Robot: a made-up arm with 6 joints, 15 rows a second.
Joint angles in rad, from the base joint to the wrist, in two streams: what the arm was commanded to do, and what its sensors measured. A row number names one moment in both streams.
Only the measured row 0 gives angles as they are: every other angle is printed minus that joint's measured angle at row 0.
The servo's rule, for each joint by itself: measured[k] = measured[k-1] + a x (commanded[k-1-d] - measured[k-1]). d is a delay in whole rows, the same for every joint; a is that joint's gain. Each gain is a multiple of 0.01, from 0.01 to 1. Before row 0 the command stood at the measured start. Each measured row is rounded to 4 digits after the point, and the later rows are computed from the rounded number. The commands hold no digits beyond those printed.
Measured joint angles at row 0:
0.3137, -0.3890, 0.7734, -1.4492, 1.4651, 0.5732
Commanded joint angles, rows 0 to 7:
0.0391, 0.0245, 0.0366, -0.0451, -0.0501, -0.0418
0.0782, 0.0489, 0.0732, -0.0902, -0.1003, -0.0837
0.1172, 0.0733, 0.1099, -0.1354, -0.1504, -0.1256
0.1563, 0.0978, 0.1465, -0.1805, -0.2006, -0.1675
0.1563, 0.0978, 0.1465, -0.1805, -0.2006, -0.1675
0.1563, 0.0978, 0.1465, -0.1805, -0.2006, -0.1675
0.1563, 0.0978, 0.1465, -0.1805, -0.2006, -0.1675
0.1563, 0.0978, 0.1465, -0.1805, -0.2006, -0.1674
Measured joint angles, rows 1 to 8:
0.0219, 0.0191, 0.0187, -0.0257, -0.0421, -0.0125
0.0534, 0.0423, 0.0465, -0.0625, -0.0910, -0.0339
0.0891, 0.0665, 0.0788, -0.1041, -0.1409, -0.0614
0.1267, 0.0909, 0.1133, -0.1476, -0.1910, -0.0932
0.1433, 0.0963, 0.1302, -0.1664, -0.1991, -0.1155
0.1506, 0.0975, 0.1385, -0.1744, -0.2004, -0.1311
0.1538, 0.0977, 0.1426, -0.1779, -0.2006, -0.1420
0.1552, 0.0978, 0.1446, -0.1794, -0.2006, -0.1496
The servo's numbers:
d 0
a 0.56 0.78 0.51 0.57 0.84 0.30

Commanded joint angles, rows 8 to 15:
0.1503, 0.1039, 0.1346, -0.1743, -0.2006, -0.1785
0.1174, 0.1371, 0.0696, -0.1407, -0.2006, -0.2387
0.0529, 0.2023, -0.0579, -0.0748, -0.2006, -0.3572
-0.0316, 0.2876, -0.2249, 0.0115, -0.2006, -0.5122
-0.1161, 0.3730, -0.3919, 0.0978, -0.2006, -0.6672
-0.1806, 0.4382, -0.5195, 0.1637, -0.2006, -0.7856
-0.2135, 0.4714, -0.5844, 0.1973, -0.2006, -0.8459
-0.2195, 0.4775, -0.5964, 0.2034, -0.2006, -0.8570
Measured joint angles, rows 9 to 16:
0.1525, 0.1026, 0.1395, -0.1765, -0.2006, -0.1583
0.1328, 0.1295, 0.1039, -0.1561, -0.2006, -0.1824
0.0881, 0.1863, 0.0214, -0.1098, -0.2006, -0.2348
0.0211, 0.2653, -0.1042, -0.0407, -0.2006, -0.3180
-0.0557, 0.3493, -0.2509, 0.0382, -0.2006, -0.4228
-0.1256, 0.4186, -0.3879, 0.1097, -0.2006, -0.5316
-0.1748, 0.4598, -0.4881, 0.1596, -0.2006, -0.6259
-0.1998, 0.4736, -0.5433, 0.1846, -0.2006, -0.6952

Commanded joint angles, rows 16 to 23:
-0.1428, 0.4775, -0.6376, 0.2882, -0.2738, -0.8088
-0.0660, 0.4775, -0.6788, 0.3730, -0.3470, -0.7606
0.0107, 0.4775, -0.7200, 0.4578, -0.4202, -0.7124
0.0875, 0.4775, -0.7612, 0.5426, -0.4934, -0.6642
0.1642, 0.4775, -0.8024, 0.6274, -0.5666, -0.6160
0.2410, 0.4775, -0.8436, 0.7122, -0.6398, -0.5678
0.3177, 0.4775, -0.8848, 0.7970, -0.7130, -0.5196
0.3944, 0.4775, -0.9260, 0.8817, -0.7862, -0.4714
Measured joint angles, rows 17 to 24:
-0.1679, 0.4766, -0.5914, 0.2437, -0.2621, -0.7293
-0.1108, 0.4773, -0.6360, 0.3174, -0.3334, -0.7387
-0.0428, 0.4775, -0.6788, 0.3974, -0.4063, -0.7308
0.0302, 0.4775, -0.7208, 0.4802, -0.4795, -0.7108
0.1052, 0.4775, -0.7624, 0.5641, -0.5527, -0.6824
0.1812, 0.4775, -0.8038, 0.6485, -0.6259, -0.6480
0.2576, 0.4775, -0.8451, 0.7331, -0.6991, -0.6095
0.3342, 0.4775, -0.8864, 0.8178, -0.7723, -0.5681

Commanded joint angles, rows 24 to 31:
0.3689, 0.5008, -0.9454, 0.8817, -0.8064, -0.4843
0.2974, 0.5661, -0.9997, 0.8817, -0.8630, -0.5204
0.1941, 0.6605, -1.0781, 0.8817, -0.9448, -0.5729
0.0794, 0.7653, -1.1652, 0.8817, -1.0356, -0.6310
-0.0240, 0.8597, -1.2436, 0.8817, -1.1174, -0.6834
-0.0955, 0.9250, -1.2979, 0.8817, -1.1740, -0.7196
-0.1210, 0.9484, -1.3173, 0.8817, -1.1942, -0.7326
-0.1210, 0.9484, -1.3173, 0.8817, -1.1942, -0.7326
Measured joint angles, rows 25 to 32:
0.3536, 0.4957, -0.9165, 0.8542, -0.8009, -0.5430
0.3221, 0.5506, -0.9589, 0.8699, -0.8531, -0.5362
0.2504, 0.6363, -1.0197, 0.8766, -0.9301, -0.5472
0.1546, 0.7369, -1.0939, 0.8795, -1.0187, -0.5723
0.0546, 0.8327, -1.1702, 0.8808, -1.1016, -0.6056
-0.0295, 0.9047, -1.2353, 0.8813, -1.1624, -0.6398
-0.0807, 0.9388, -1.2771, 0.8815, -1.1891, -0.6676
-0.1033, 0.9463, -1.2976, 0.8816, -1.1934, -0.6871

